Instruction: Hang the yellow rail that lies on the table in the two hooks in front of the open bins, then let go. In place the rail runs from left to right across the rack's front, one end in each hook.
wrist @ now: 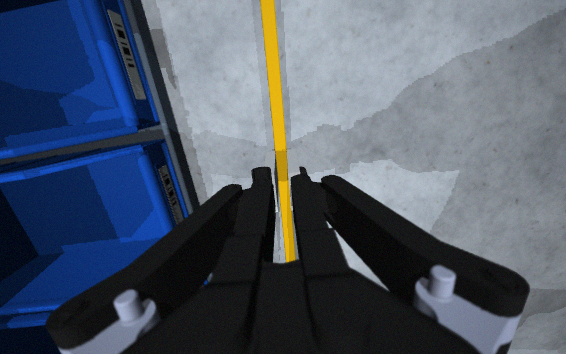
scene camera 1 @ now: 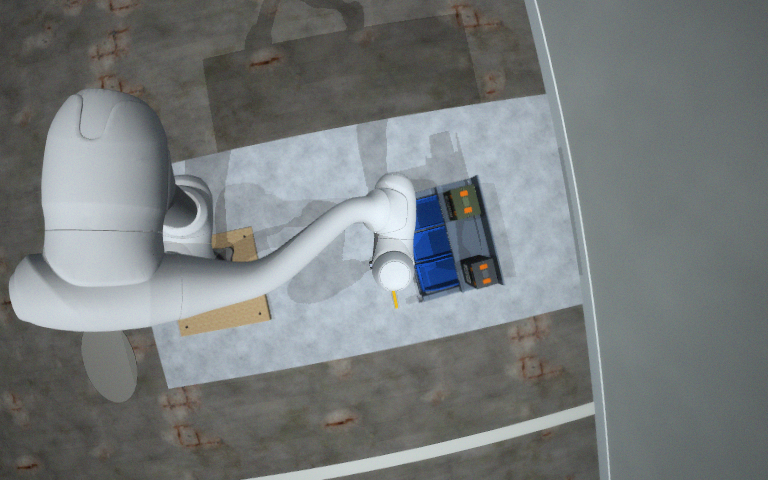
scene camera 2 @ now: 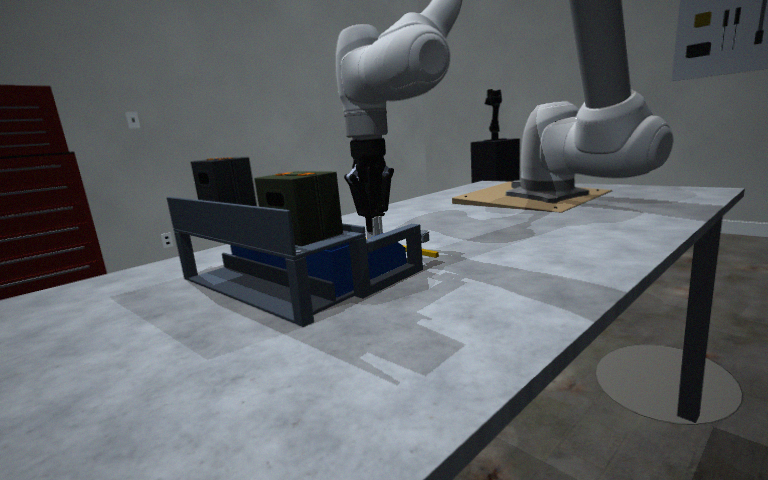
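Seen in the pictures: gripper, between the fingertips: (wrist: 282, 164); arm's base, origin of its link: (scene camera 2: 546, 194).
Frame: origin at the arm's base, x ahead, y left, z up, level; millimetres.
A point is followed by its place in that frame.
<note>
The yellow rail (scene camera 1: 395, 300) @[x 699, y -109, z 0 mm] (scene camera 2: 428, 253) @[x 638, y 212, z -3 mm] (wrist: 273, 75) @[x 680, y -20, z 1 mm] lies low at the table, in front of the rack (scene camera 1: 471, 240) @[x 956, y 121, z 92 mm] (scene camera 2: 232, 229) @[x 995, y 195, z 113 mm] (wrist: 172, 130) @[x 759, y 32, z 2 mm] and roughly along its front. My gripper (scene camera 2: 373, 225) (wrist: 282, 164) @[x 665, y 54, z -10 mm] points down and is shut on the rail, which passes between the two fingers in the wrist view. In scene camera 1 the arm hides the gripper and most of the rail; one rail end sticks out. The blue open bins (scene camera 1: 433, 243) (scene camera 2: 386, 259) (wrist: 45, 45) sit in the rack beside the gripper. One grey hook (scene camera 2: 424, 236) @[x 691, y 272, z 53 mm] shows at the rack's front; the other is hidden.
A green box (scene camera 1: 465, 202) @[x 902, y 244, z 189 mm] (scene camera 2: 300, 209) @[x 923, y 302, z 144 mm] and a dark grey box (scene camera 1: 483, 272) @[x 954, y 26, z 214 mm] (scene camera 2: 223, 181) @[x 970, y 68, z 176 mm] stand on the rack's upper shelf, behind the bins. The arm's base stands on a wooden board (scene camera 1: 226, 318) @[x 60, y -180, z 10 mm] (scene camera 2: 481, 199) @[x 186, y -94, z 6 mm] at the table's other end.
</note>
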